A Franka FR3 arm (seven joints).
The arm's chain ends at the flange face. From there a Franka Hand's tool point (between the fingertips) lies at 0.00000 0.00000 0.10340 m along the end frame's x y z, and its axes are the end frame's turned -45 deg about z.
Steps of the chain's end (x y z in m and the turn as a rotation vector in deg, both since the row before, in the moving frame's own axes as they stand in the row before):
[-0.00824 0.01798 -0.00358 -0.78 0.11 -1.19]
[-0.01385 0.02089 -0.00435 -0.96 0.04 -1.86]
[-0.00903 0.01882 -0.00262 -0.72 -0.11 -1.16]
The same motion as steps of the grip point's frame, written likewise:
[-0.01938 0.00803 -0.00359 -0.63 -0.47 -1.19]
[-0.02572 0.00627 -0.00436 -0.71 -0.65 -1.86]
[-0.02074 0.00771 -0.00263 -0.43 -0.59 -1.16]

